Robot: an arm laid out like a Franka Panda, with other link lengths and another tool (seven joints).
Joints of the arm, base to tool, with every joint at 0 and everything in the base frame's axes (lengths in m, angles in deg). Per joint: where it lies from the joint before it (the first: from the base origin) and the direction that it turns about. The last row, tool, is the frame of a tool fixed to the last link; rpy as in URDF.
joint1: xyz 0 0 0.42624 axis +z
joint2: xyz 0 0 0 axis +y
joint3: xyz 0 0 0.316 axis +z
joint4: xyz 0.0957 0 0 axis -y
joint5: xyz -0.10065 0 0.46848 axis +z
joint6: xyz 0 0 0 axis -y
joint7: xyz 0.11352 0 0 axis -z
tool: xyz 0.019 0.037 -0.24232 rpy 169.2 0 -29.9
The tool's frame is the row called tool.
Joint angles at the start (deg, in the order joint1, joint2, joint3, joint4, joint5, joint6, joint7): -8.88, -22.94, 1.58, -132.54, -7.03, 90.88, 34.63
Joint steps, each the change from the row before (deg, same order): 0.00, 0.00, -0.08, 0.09, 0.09, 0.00, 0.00; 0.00, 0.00, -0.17, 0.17, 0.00, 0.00, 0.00; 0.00, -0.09, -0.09, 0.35, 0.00, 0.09, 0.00; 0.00, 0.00, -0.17, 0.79, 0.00, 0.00, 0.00; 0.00, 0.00, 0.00, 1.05, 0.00, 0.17, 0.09; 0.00, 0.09, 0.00, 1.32, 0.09, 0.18, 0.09; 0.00, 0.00, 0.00, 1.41, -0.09, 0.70, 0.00; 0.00, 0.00, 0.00, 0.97, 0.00, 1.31, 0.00; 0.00, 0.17, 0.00, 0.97, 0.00, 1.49, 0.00; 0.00, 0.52, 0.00, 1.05, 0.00, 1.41, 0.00; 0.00, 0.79, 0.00, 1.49, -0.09, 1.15, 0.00
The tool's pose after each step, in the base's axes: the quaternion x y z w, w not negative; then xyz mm. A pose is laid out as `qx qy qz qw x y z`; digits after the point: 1 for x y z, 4 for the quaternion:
0.7861 -0.5580 -0.1645 0.2089 499.3 -75.4 414.8
0.7857 -0.5593 -0.1637 0.2075 500.1 -76.9 416.4
0.7861 -0.5608 -0.1601 0.2050 502.4 -77.9 420.6
0.7863 -0.5633 -0.1547 0.2012 506.8 -79.8 428.2
0.7873 -0.5660 -0.1455 0.1964 513.4 -80.7 438.5
0.7884 -0.5691 -0.1353 0.1902 521.5 -81.3 450.8
0.7908 -0.5720 -0.1190 0.1824 532.0 -82.8 465.9
0.7934 -0.5746 -0.1018 0.1732 542.8 -83.8 477.9
0.7958 -0.5768 -0.0845 0.1639 554.4 -84.7 489.1
0.7977 -0.5784 -0.0698 0.1558 566.1 -85.8 497.9
0.7992 -0.5797 -0.0554 0.1488 578.7 -87.3 508.2

